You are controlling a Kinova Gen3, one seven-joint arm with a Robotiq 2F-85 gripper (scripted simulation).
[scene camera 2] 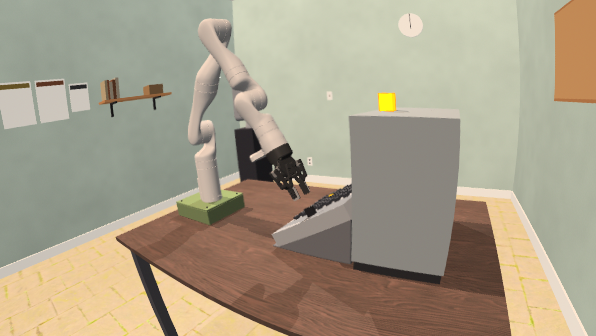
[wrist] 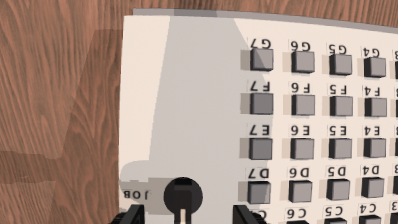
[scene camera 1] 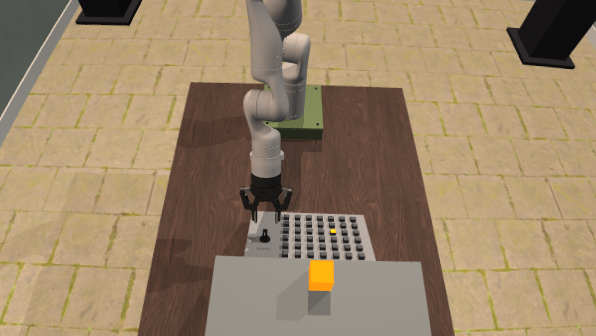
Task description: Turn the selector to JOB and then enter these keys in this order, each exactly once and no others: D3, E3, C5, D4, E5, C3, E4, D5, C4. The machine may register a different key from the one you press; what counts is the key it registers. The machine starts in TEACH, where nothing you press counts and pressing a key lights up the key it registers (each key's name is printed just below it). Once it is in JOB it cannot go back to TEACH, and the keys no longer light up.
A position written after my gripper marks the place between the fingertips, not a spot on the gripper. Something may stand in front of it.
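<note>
My gripper (scene camera 2: pixel 302 196), visible. Gripper (scene camera 1: pixel 266 221), also visible.
</note>
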